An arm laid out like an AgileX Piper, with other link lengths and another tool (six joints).
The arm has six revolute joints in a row. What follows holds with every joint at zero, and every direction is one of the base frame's. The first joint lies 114.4 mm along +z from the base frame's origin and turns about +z. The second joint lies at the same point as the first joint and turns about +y. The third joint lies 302.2 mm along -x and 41.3 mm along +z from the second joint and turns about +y. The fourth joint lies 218.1 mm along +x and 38.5 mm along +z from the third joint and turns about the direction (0.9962, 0, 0.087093). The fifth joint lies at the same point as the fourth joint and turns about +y. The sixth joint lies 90.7 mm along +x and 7.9 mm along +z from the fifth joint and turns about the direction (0.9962, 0, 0.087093). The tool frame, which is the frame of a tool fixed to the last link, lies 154.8 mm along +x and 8 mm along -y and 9.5 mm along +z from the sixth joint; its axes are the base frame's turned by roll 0.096, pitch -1.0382 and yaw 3.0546 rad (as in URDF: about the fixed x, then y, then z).
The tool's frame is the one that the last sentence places.
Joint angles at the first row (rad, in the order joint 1, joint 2, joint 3, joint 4, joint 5, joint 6):
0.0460 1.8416 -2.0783 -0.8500 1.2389 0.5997
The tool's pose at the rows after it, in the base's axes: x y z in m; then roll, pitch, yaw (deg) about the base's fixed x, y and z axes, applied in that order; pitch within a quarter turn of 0, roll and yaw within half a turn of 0:
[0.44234 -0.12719 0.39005 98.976 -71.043 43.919]
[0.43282 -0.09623 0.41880 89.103 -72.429 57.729]
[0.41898 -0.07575 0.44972 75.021 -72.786 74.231]
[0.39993 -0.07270 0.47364 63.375 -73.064 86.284]
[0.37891 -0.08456 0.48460 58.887 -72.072 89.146]
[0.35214 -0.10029 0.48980 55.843 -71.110 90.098]
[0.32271 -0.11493 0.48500 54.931 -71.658 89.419]
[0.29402 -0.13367 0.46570 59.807 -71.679 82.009]
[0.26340 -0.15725 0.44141 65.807 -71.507 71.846]
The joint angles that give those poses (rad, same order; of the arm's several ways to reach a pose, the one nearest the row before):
0.1258 1.7800 -2.0783 -0.8616 1.2451 0.5887
0.2131 1.7193 -2.0783 -0.8862 1.2489 0.5822
0.2899 1.6609 -2.0784 -0.9343 1.2489 0.5861
0.3252 1.5988 -2.0643 -0.9669 1.2489 0.5952
0.3269 1.5370 -2.0114 -1.0053 1.2530 0.6066
0.3223 1.4528 -1.9162 -1.0472 1.2535 0.6334
0.3102 1.3550 -1.8003 -1.0586 1.2551 0.6657
0.2776 1.2612 -1.6479 -1.0701 1.2551 0.7063
0.2159 1.1788 -1.4977 -1.0795 1.2551 0.7507

